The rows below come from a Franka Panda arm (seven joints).
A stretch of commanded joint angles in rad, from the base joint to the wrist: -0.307, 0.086, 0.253, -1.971, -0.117, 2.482, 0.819; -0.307, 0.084, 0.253, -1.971, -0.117, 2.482, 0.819; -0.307, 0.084, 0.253, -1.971, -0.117, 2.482, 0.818; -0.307, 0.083, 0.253, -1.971, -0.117, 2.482, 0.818; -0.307, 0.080, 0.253, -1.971, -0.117, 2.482, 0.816; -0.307, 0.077, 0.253, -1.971, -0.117, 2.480, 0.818; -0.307, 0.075, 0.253, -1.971, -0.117, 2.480, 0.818; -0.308, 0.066, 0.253, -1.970, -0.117, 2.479, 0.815; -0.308, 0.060, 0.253, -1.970, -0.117, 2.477, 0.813; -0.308, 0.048, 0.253, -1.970, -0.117, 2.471, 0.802; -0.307, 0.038, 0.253, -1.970, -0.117, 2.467, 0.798; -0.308, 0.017, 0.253, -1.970, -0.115, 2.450, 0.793; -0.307, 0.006, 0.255, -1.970, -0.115, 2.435, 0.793; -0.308, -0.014, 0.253, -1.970, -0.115, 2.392, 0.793; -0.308, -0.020, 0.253, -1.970, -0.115, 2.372, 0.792; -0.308, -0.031, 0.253, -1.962, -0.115, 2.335, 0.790
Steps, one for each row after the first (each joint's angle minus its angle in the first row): 0.000, -0.002, 0.000, 0.000, 0.000, 0.000, 0.000; 0.000, -0.002, 0.000, 0.000, 0.000, 0.000, -0.001; 0.000, -0.003, 0.000, 0.000, 0.000, 0.000, -0.001; 0.000, -0.006, 0.000, 0.000, 0.000, 0.000, -0.003; 0.000, -0.009, 0.000, 0.000, 0.000, -0.002, -0.001; 0.000, -0.011, 0.000, 0.000, 0.000, -0.002, -0.001; -0.001, -0.020, 0.000, 0.001, 0.000, -0.003, -0.004; -0.001, -0.026, 0.000, 0.001, 0.000, -0.005, -0.006; -0.001, -0.038, 0.000, 0.001, 0.000, -0.011, -0.017; 0.000, -0.048, 0.000, 0.001, 0.000, -0.015, -0.021; -0.001, -0.069, 0.000, 0.001, 0.002, -0.032, -0.026; 0.000, -0.080, 0.002, 0.001, 0.002, -0.047, -0.026; -0.001, -0.100, 0.000, 0.001, 0.002, -0.090, -0.026; -0.001, -0.106, 0.000, 0.001, 0.002, -0.110, -0.027; -0.001, -0.117, 0.000, 0.009, 0.002, -0.147, -0.029
